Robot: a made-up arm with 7 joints. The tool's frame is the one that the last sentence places. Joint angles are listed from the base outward.
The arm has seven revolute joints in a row. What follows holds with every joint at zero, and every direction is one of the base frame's. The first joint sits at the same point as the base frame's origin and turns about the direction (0.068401, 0.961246, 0.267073). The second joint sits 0.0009 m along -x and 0.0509 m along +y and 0.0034 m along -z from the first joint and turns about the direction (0.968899, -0.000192, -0.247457). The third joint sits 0.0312 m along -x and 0.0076 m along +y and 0.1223 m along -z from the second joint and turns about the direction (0.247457, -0.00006, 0.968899). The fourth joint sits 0.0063 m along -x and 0.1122 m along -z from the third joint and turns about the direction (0.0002, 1, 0.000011). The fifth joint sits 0.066 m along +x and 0.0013 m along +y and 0.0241 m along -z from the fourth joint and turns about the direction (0.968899, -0.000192, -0.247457). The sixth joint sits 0.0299 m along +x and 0.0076 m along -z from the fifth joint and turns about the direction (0.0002, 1, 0.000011). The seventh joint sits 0.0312 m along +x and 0.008 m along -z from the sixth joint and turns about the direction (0.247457, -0.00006, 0.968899). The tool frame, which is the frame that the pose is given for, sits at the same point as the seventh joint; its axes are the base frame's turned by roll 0, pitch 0.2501 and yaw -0.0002 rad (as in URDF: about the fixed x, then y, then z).
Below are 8 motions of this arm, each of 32 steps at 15 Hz.
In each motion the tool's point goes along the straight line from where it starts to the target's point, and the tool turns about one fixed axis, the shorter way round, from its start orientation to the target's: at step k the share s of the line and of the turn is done. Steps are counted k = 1, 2, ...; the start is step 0. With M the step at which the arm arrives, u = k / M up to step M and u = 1 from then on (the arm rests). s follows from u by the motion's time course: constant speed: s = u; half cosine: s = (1 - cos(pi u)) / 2; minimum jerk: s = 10 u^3 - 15 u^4 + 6 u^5.
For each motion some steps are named. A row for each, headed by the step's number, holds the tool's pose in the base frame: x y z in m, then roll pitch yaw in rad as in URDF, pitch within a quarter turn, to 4 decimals.
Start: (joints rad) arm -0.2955 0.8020 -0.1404 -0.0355 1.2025 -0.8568 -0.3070
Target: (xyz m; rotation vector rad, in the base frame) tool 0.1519 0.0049 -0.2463 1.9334 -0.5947 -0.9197
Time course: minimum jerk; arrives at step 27
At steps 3, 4, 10, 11, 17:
3: 0.1603 0.1771 -0.1854 1.8718 0.6351 -0.9295
4: 0.1602 0.1746 -0.1863 1.8729 0.6314 -0.9283
10: 0.1581 0.1325 -0.2012 1.8911 0.5679 -0.9076
11: 0.1576 0.1216 -0.2050 1.8955 0.5514 -0.9026
17: 0.1542 0.0515 -0.2298 1.9203 0.4452 -0.8735

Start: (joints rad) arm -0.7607 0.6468 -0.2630 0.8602 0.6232 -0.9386 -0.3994
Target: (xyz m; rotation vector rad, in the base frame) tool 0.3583 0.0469 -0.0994 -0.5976 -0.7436 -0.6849
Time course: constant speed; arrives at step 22
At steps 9, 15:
9: 0.3003 0.1200 -0.1551 0.6314 -0.1465 -1.0499
15: 0.3271 0.0863 -0.1294 0.2669 -0.5288 -0.9576

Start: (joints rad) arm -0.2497 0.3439 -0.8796 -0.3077 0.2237 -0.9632 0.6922
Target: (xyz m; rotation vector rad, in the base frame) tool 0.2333 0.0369 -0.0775 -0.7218 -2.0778 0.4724
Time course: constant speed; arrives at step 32
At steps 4, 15, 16, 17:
4: 0.0977 0.0184 -0.1920 -0.5343 -1.1548 -0.0630
15: 0.1510 0.0256 -0.1470 -1.7340 -1.2267 1.3015
16: 0.1558 0.0263 -0.1429 -1.8265 -1.2049 1.4091
17: 0.1607 0.0270 -0.1388 -1.9072 -1.1799 1.5048

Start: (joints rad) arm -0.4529 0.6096 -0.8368 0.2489 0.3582 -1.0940 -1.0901
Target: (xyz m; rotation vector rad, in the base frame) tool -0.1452 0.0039 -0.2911 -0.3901 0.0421 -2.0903
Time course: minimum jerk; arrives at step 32
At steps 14, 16, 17, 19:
14: 0.0340 0.0572 -0.2614 0.3468 0.2378 -2.3097
16: 0.0003 0.0472 -0.2670 0.2521 0.1360 -2.2884
17: -0.0167 0.0421 -0.2698 0.2040 0.0855 -2.2741
19: -0.0497 0.0323 -0.2753 0.1089 -0.0100 -2.2396

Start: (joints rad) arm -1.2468 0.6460 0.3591 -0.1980 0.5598 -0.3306 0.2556
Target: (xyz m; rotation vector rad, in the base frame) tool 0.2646 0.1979 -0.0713 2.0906 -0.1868 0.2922
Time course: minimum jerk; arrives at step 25
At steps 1, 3, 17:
1: 0.2497 0.1484 0.0588 -3.0247 -1.3601 -2.3212
3: 0.2499 0.1491 0.0570 -3.1073 -1.3644 -2.2250
17: 0.2618 0.1885 -0.0465 2.0184 -0.5154 -0.1954

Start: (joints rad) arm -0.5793 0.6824 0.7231 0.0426 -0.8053 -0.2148 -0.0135
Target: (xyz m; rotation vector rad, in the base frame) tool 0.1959 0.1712 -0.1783 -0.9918 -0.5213 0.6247
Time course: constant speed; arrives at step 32
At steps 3, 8, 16, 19, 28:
3: 0.1878 0.2587 -0.0898 -0.6367 -0.7659 0.7342
8: 0.1892 0.2437 -0.1050 -0.7329 -0.6567 0.7686
16: 0.1914 0.2195 -0.1295 -0.8648 -0.4783 0.7941
19: 0.1923 0.2104 -0.1386 -0.9100 -0.4110 0.7964
28: 0.1948 0.1833 -0.1661 -1.0393 -0.2092 0.7846

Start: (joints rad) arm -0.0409 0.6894 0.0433 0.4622 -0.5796 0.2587 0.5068
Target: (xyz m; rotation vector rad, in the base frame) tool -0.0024 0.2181 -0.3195 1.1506 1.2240 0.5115
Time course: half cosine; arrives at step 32
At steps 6, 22, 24, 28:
6: 0.0770 0.2500 -0.2631 0.7300 0.5416 1.0323
22: 0.0169 0.2258 -0.3058 1.4432 0.5046 1.1654
24: 0.0103 0.2232 -0.3105 1.5194 0.4959 1.1771
28: 0.0009 0.2194 -0.3172 1.6275 0.4821 1.1923

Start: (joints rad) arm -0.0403 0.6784 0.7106 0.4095 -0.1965 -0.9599 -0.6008
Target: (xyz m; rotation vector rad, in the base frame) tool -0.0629 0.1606 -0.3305 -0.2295 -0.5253 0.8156
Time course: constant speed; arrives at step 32
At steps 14, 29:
14: 0.0125 0.2374 -0.2375 0.3384 -0.5249 0.2591
29: -0.0503 0.1734 -0.3150 -0.3184 -0.4212 0.8252

